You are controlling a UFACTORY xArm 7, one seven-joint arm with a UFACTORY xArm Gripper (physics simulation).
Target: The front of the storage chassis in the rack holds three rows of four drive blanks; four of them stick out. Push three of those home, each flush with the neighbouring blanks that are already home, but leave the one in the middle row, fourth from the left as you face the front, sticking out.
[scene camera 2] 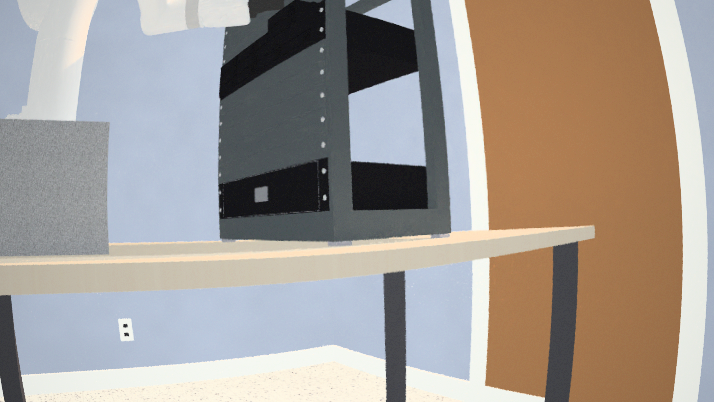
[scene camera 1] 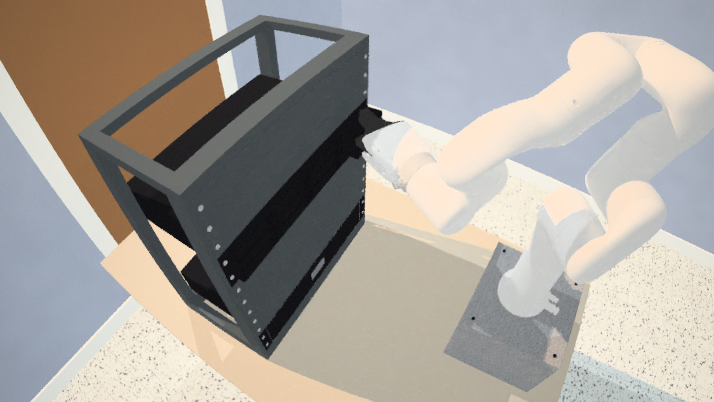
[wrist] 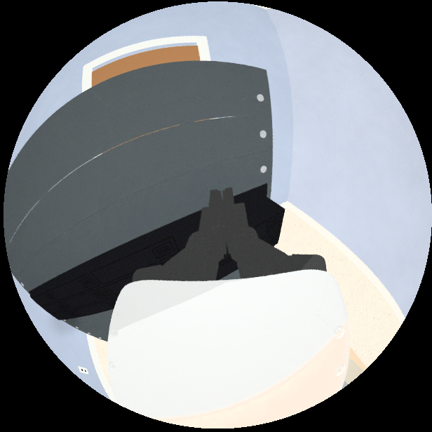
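Pixels of known places: gripper, fingertip midpoint: [scene camera 2: 284, 1] [scene camera 1: 362, 114]; arm's base, origin of the base link: [scene camera 2: 49, 135] [scene camera 1: 522, 292].
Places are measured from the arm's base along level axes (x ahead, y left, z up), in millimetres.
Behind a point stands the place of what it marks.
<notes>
The black storage chassis [scene camera 1: 295, 200] @[y 260, x 422, z 228 mm] [scene camera 2: 265, 57] @[y 165, x 441, z 203 mm] [wrist: 125, 267] sits across the front of the dark grey rack [scene camera 1: 176, 186] @[y 451, x 416, z 421 mm] [scene camera 2: 341, 150] @[y -33, x 521, z -33 mm]. In the wrist view its face is seen at a steep slant; one drive blank [wrist: 164, 248] shows a faint square outline left of the fingers. Which blanks stick out cannot be told. My gripper [scene camera 1: 364, 127] @[y 51, x 442, z 292 mm] [wrist: 224, 203] is shut and empty. In the wrist view its tips overlap the chassis's upper edge near the right end, hiding part of the face. Contact is not clear. In scene camera 2 the tips are not distinct.
A grey panel [scene camera 1: 280, 130] @[y 256, x 438, z 377 mm] [wrist: 150, 150] lies above the chassis and another panel [scene camera 1: 310, 215] @[y 209, x 448, z 119 mm] [scene camera 2: 275, 115] @[y 145, x 461, z 66 mm] below it. A lower black unit [scene camera 1: 300, 290] @[y 286, x 431, z -81 mm] [scene camera 2: 290, 187] @[y 90, x 472, z -84 mm] has a light square. The rack stands on a table [scene camera 1: 350, 310] @[y 207, x 343, z -191 mm] [scene camera 2: 200, 275] @[y -255, x 240, z -208 mm], facing the arm's pedestal [scene camera 1: 495, 340] @[y 137, x -5, z -8 mm] [scene camera 2: 55, 190] @[y -106, x 36, z -100 mm].
</notes>
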